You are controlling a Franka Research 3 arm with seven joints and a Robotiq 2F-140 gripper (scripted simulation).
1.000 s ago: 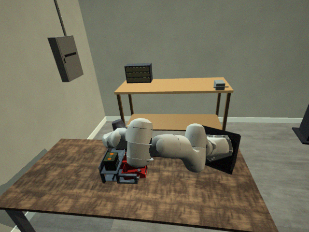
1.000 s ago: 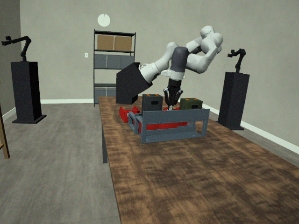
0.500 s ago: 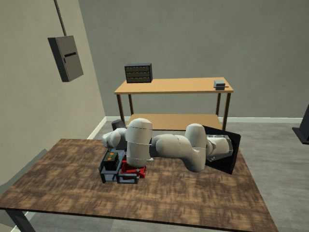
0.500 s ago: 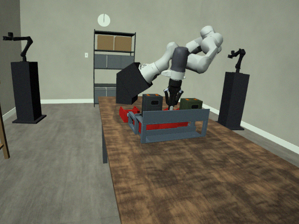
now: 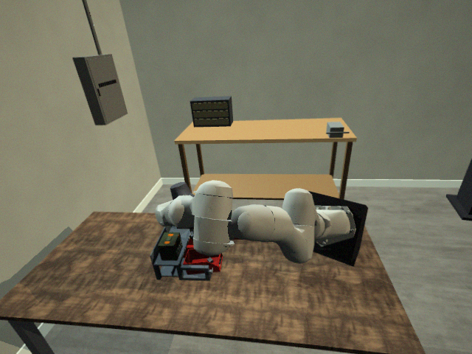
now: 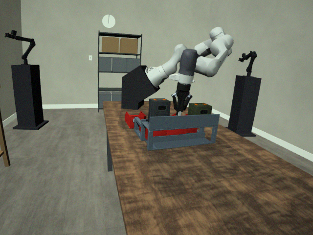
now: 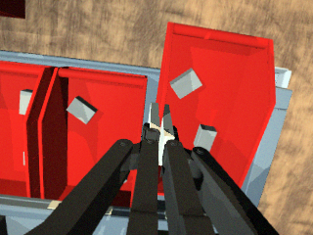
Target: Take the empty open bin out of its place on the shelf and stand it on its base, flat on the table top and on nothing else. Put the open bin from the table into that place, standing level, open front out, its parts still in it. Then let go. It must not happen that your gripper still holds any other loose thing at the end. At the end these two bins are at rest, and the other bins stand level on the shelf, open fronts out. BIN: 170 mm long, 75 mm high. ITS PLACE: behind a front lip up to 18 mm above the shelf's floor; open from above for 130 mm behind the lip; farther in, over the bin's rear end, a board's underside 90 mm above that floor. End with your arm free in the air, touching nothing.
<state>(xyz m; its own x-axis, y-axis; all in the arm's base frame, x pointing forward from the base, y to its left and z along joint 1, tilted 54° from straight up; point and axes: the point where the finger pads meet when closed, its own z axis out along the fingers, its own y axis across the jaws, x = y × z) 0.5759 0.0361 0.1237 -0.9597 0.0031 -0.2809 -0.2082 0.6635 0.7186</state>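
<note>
The grey shelf floor lies 100 mm ahead of my hand, 40 mm to the right of it and 90 mm below it. From my hand the other things lie so: olive box (130 mm ahead, 80 mm to the left, 50 mm above); then dark grey box (180 mm ahead, 150 mm to the right, 70 mm above); then shelf back board (230 mm ahead, 10 mm to the right, 40 mm above).
</note>
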